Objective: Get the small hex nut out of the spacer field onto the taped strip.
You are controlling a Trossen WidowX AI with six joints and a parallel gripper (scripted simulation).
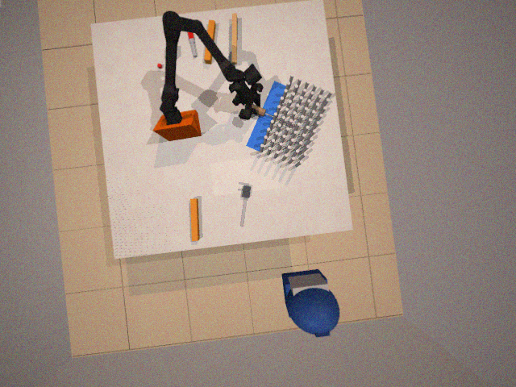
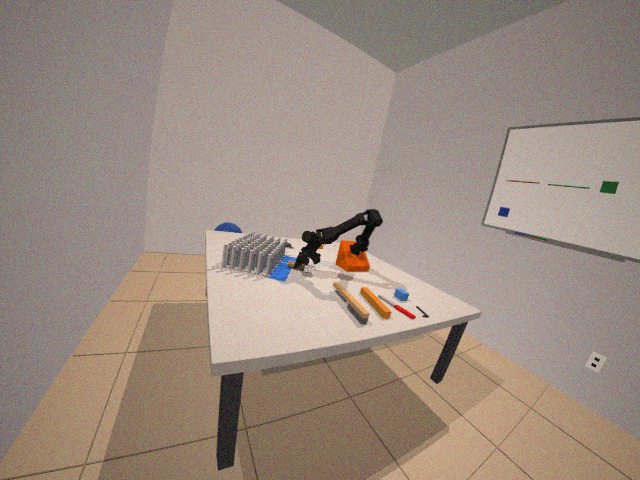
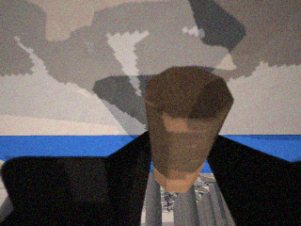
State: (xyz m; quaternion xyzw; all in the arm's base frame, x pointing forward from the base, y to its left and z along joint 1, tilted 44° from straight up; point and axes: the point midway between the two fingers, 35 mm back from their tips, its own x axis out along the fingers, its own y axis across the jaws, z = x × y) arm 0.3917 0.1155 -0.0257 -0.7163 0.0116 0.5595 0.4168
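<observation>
Right now my gripper tip is 5 cm short of the blue taped strip, 3 cm to the left of it and 1 cm above it. Also, from my gripper tip: blue block: 43 cm behind, 37 cm to the left, 1 cm above; red tool: 32 cm behind, 43 cm to the left, 1 cm below; thin hook tool: 9 cm ahead, 5 cm to the right.
</observation>
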